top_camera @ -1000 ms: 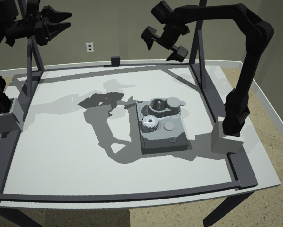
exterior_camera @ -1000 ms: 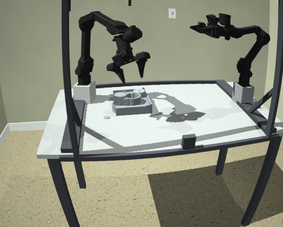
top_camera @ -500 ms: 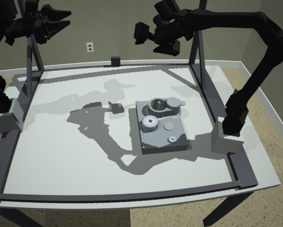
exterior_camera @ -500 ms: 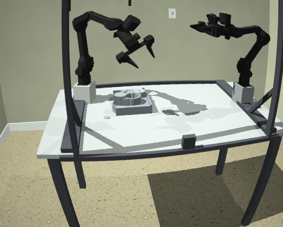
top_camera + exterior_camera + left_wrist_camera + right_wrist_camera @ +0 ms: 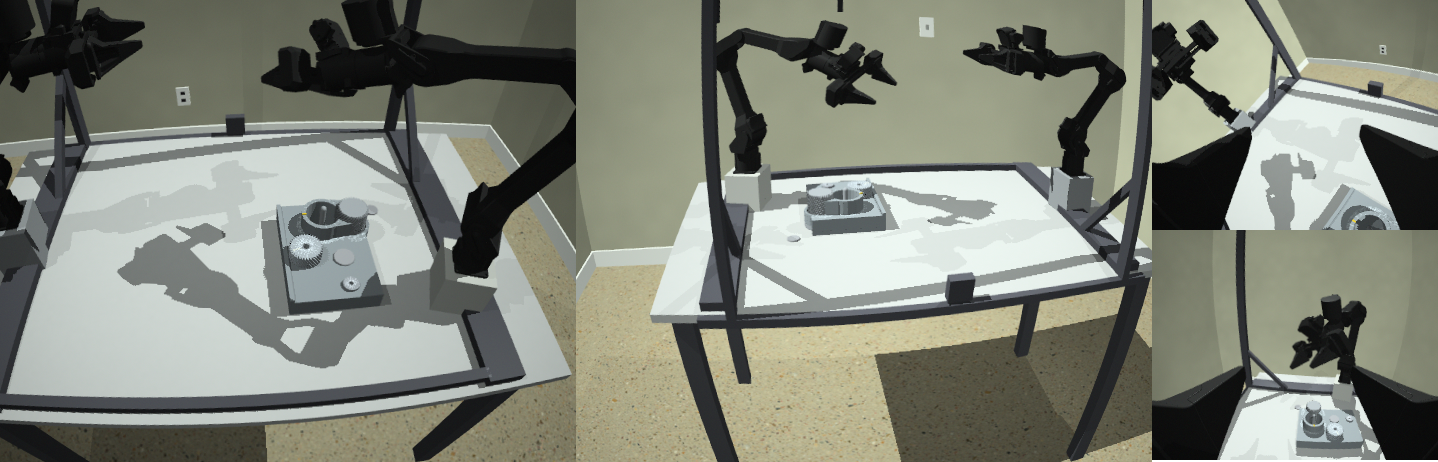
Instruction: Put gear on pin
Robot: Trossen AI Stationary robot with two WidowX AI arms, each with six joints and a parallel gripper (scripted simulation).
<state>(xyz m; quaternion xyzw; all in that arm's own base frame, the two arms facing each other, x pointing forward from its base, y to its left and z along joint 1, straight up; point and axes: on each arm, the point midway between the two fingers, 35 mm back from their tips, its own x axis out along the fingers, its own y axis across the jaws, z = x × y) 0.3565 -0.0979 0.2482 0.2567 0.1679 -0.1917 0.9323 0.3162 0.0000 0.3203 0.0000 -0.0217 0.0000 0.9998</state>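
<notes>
Now: left hand 11 cm short of the loose gear, 4 cm to the right of it and 29 cm above it.
</notes>
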